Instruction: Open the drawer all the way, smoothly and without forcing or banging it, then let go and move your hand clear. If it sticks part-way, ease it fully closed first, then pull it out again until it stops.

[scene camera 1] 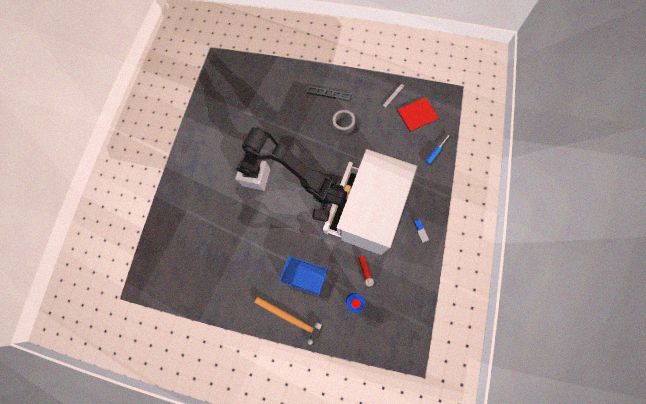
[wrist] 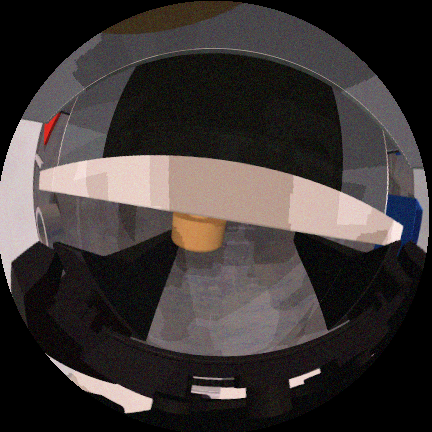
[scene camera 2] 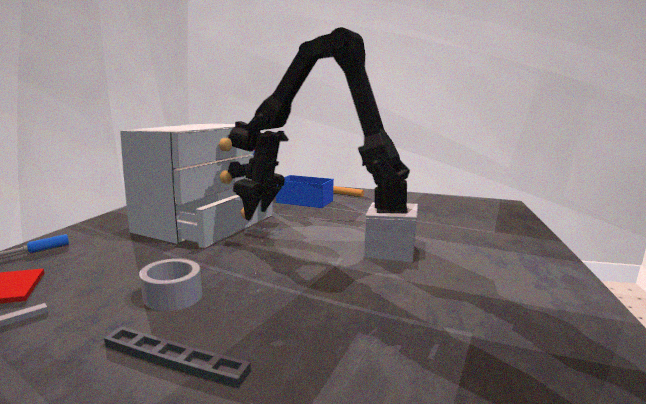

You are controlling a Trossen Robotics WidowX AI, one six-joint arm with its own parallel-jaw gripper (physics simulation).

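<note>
The white cabinet has three drawers. Its bottom drawer stands part-way out, and the two drawers above look closed. The bottom drawer's orange knob shows below the pale front edge in the wrist view. My gripper is open and points down at the drawer front. In the wrist view the knob appears close to the left fingertip, with a wider gap to the right one. In scene camera 2 the fingers mostly hide the knob, and contact cannot be told. The arm hides the fingertips in scene camera 1.
Orange upper knobs are close to my wrist. A blue bin and a hammer lie to one side. A grey ring and a slotted bar are on the other side.
</note>
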